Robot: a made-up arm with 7 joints.
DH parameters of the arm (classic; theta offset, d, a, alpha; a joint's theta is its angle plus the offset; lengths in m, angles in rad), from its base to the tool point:
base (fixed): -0.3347 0 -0.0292 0
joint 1: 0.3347 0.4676 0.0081 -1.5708
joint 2: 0 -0.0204 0.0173 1.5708
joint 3: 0 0.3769 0.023 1.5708
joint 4: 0 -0.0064 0.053 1.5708
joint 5: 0 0.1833 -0.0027 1.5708
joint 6: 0 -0.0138 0.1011 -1.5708
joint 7: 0 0.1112 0.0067 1.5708
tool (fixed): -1.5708 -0.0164 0 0
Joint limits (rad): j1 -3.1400..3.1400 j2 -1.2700..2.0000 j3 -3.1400..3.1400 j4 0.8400..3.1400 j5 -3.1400..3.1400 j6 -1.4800..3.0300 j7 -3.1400..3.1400
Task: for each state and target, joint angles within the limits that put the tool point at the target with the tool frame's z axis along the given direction. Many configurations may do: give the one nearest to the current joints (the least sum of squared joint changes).
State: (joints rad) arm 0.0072 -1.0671 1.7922 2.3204 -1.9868 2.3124 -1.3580
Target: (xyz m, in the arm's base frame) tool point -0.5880 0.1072 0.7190 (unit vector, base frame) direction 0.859 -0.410 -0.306
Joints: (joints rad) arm 0.1684 -1.2479 2.0012 2.0208 -2.0073 2.1067 -1.1822
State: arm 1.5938 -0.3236 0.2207 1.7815 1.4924 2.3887 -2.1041
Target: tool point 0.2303 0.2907 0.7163 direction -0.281 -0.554 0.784
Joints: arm 0.7178 0.3318 -0.4035 1.5515 1.2096 2.3786 -1.2456
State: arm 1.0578 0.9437 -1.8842 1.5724 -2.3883 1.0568 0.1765
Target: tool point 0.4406 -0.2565 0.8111 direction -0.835 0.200 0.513
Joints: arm 0.1760 1.0361 -1.9176 1.6856 -2.6741 1.0811 -0.0950
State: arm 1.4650 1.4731 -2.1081 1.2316 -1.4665 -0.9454 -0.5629
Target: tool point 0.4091 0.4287 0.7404 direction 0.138 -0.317 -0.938
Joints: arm 1.1893 0.9639 -1.6217 1.7879 -0.7432 -0.3797 -0.1366
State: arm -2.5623 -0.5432 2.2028 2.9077 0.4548 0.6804 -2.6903
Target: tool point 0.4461 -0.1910 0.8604 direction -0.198 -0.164 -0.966
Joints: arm -3.1383 -0.7461 2.3197 2.1480 1.2432 0.1239 -2.5444
